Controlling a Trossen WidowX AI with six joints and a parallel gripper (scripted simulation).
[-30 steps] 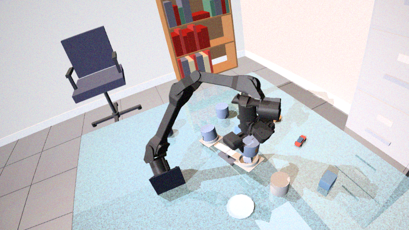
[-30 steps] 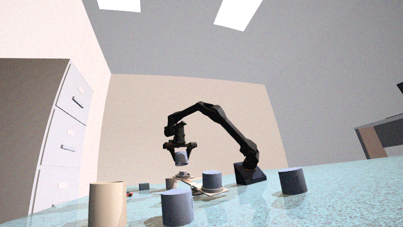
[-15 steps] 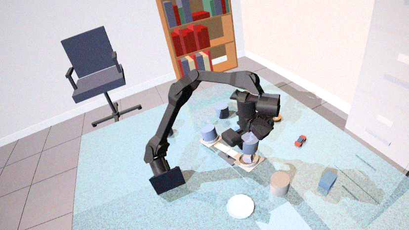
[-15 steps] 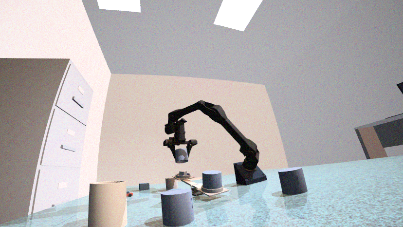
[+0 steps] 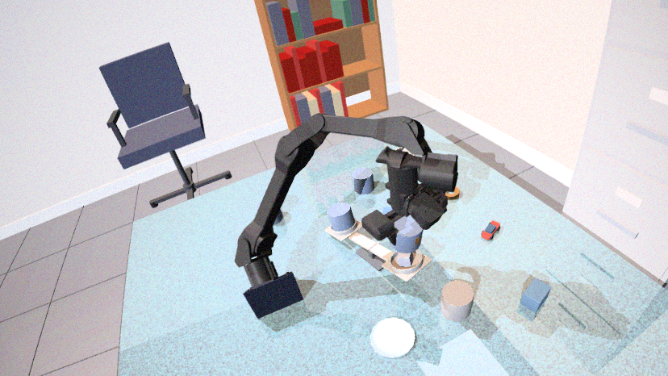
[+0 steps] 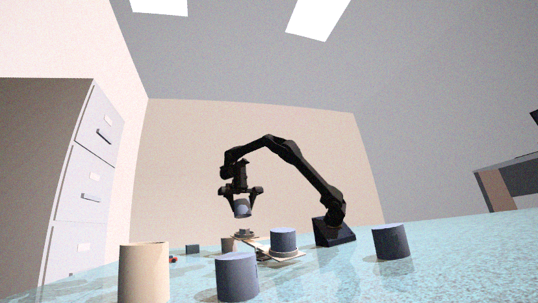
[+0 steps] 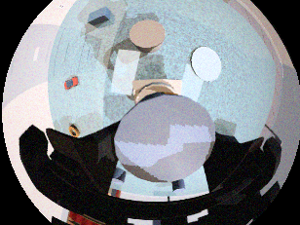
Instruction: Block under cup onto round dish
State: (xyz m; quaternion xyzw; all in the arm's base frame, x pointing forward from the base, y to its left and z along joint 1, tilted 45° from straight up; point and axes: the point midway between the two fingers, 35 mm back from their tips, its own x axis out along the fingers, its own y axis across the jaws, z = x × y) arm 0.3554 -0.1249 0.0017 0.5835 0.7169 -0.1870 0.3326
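Now: gripper tip 10 mm to the right of the block and 80 mm above it. Round my gripper tip: small red car (290 mm ahead, 50 mm to the left, 160 mm below); then small balance (40 mm behind, 130 mm to the left, 150 mm below); then white round dish (100 mm behind, 130 mm to the right, 170 mm below).
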